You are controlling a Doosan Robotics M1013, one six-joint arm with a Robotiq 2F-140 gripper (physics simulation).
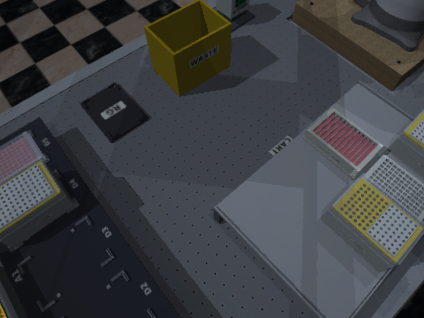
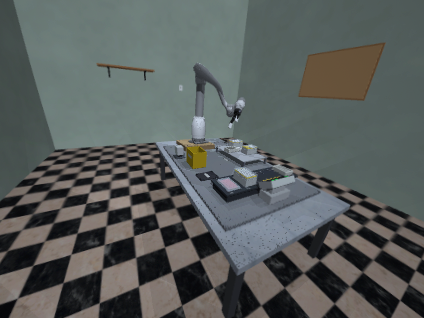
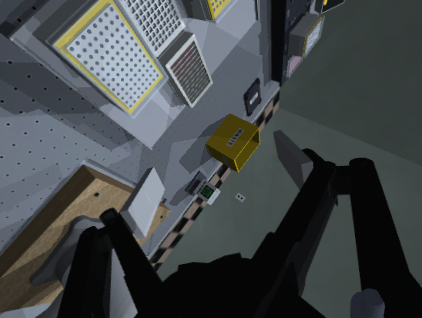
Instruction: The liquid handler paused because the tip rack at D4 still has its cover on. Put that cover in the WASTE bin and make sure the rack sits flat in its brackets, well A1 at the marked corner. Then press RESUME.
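Pixels of known places: gripper, between the fingertips: (image 2: pixel 232 124) (image 3: pixel 214 162); arm's base, origin of its link: (image 1: pixel 393 21) (image 2: pixel 198 142).
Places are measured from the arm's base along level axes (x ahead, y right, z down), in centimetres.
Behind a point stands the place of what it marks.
Note:
The D4 tip rack (image 1: pixel 27 197) @(y 23.3, x 95.1, z -9.4 cm) (image 2: pixel 245 176) @(y 29.9, x 100.3, z -8.9 cm) (image 3: pixel 312 38) @(y 24.1, x 94.5, z -9.4 cm), white tips inside a yellow rim, stands on the dark deck (image 1: pixel 60 270) @(y 12.5, x 99.7, z -2.3 cm) (image 2: pixel 235 196) @(y 38.6, x 102.4, z 1.0 cm) beside the D4 label. Its grey, partly see-through sides show; I cannot make out the cover's edge or whether the rack is flat. The yellow WASTE bin (image 1: pixel 167 62) @(y 30.8, x 55.7, z -5.3 cm) (image 2: pixel 196 158) @(y 36.3, x 54.8, z -5.3 cm) (image 3: pixel 224 144) @(y 25.4, x 43.9, z -3.1 cm) stands upright with its top open. My gripper (image 2: pixel 233 123) @(y -20.5, x 33.5, z -25.9 cm) (image 3: pixel 214 162) @(y -20.5, x 33.5, z -25.9 cm) is open and empty, high above the table's far part, away from the D4 rack. The RESUME button cannot be made out.
A pink plate (image 1: pixel 17 159) @(y 36.3, x 92.7, z -3.5 cm) (image 2: pixel 229 184) @(y 38.3, x 96.1, z -3.7 cm) sits at D5. A black RG pad (image 1: pixel 129 116) @(y 31.8, x 68.7, z 2.9 cm) (image 3: pixel 252 100) @(y 36.1, x 68.9, z 2.9 cm) lies between deck and bin. The raised cart (image 1: pixel 265 200) @(y -5.6, x 66.4, z -2.3 cm) holds several racks. A small green-screened device (image 3: pixel 207 192) @(y 33.3, x 25.2, z -4.8 cm) stands near the bin, by the robot's wooden base (image 1: pixel 345 45) @(y 5.5, x 15.9, z 1.3 cm).

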